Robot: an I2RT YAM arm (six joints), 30 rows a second.
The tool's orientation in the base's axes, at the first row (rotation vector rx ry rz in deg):
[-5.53 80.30 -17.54]
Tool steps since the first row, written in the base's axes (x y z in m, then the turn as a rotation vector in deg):
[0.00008 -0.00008 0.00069 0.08 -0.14 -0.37]
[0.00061 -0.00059 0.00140 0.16 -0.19 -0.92]
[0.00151 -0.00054 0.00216 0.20 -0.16 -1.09]
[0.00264 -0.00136 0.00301 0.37 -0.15 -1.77]
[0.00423 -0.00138 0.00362 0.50 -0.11 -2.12]
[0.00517 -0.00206 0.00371 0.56 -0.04 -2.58]
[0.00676 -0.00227 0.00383 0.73 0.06 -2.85]
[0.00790 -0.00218 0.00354 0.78 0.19 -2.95]
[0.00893 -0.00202 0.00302 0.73 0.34 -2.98]
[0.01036 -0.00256 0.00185 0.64 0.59 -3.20]
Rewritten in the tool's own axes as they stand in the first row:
[-0.00063 -0.00023 0.00021 0.40 -0.03 0.03]
[-0.00109 -0.00082 0.00090 0.95 0.07 0.02]
[-0.00171 -0.00082 0.00191 1.11 0.15 0.03]
[-0.00215 -0.00164 0.00326 1.78 0.35 0.07]
[-0.00251 -0.00156 0.00492 2.12 0.49 0.14]
[-0.00228 -0.00209 0.00593 2.55 0.68 0.11]
[-0.00212 -0.00207 0.00753 2.80 0.87 0.22]
[-0.00171 -0.00174 0.00859 2.87 1.03 0.23]
[-0.00112 -0.00130 0.00949 2.85 1.17 0.16]
[0.00034 -0.00131 0.01075 2.98 1.45 0.01]

